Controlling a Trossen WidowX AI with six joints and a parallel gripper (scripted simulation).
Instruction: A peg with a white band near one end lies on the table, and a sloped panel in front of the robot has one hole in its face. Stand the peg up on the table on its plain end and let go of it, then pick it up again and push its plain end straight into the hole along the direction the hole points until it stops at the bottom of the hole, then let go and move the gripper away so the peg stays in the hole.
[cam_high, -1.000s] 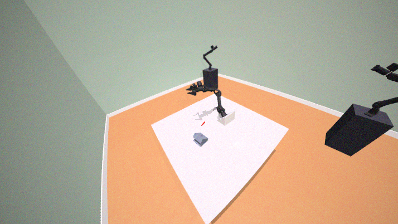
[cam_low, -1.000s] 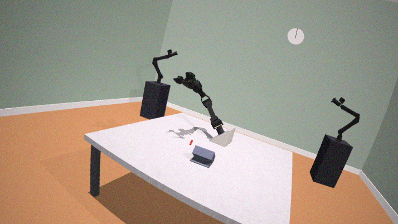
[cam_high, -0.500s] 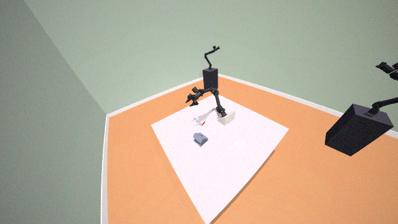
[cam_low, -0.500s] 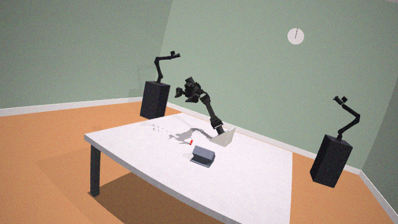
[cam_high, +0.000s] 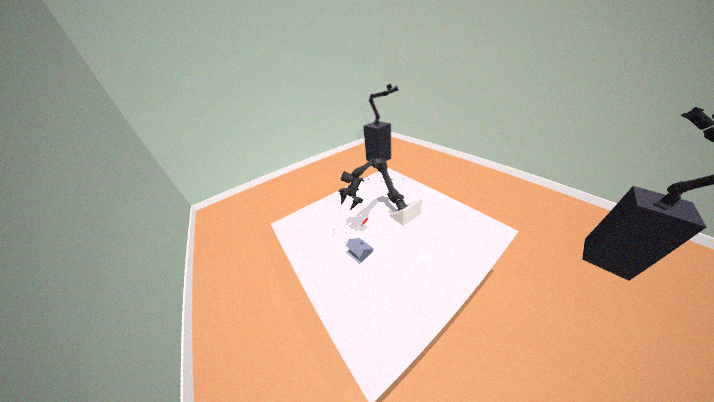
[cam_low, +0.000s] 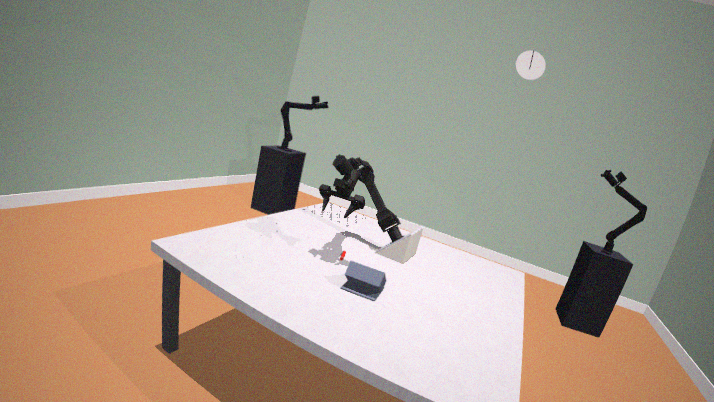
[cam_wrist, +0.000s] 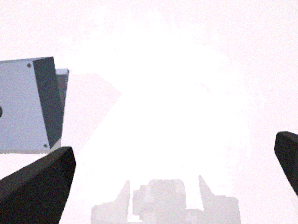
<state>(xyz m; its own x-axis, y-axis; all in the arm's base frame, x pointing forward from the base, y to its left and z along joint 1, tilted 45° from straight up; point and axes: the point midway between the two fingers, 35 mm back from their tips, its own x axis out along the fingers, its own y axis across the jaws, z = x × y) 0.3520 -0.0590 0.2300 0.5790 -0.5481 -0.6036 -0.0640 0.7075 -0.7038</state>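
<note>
My gripper tip is now 10 cm past the red peg, 4 cm to the right of it and 20 cm above it. From my gripper tip the other things lie so: sloped panel (9 cm ahead, 21 cm to the left, 16 cm below).
</note>
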